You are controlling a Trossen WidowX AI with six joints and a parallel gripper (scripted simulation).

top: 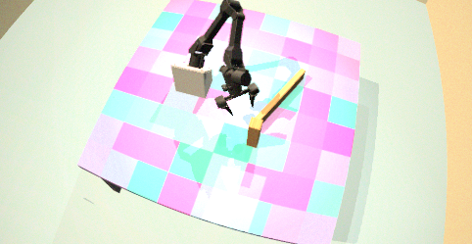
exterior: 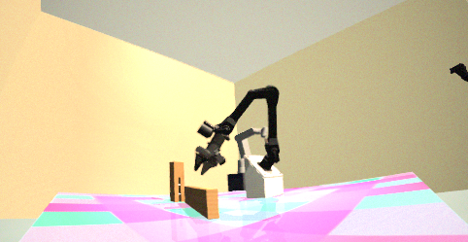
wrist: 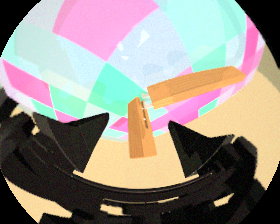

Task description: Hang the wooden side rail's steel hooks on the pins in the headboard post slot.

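My gripper tip is now 70 mm to the left of the headboard post, 70 mm short of it and 40 mm above it.
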